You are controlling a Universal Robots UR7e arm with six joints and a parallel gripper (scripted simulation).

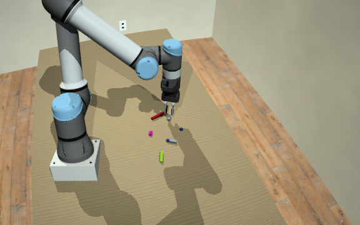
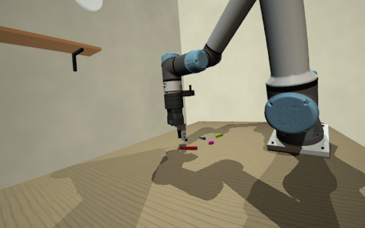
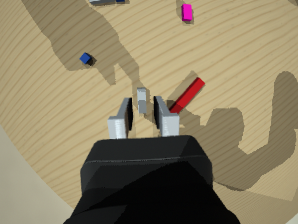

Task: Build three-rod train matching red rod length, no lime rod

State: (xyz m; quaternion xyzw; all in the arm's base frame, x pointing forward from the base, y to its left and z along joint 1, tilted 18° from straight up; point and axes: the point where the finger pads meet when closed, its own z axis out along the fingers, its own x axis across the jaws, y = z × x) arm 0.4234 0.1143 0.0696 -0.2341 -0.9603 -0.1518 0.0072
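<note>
My gripper is now 50 mm above the red rod, 40 mm past it and 30 mm to the right of it. Round my hand: lime rod (200 mm to the right, 90 mm behind, 50 mm below); then magenta rod (100 mm behind, 70 mm to the right, 50 mm below).
</note>
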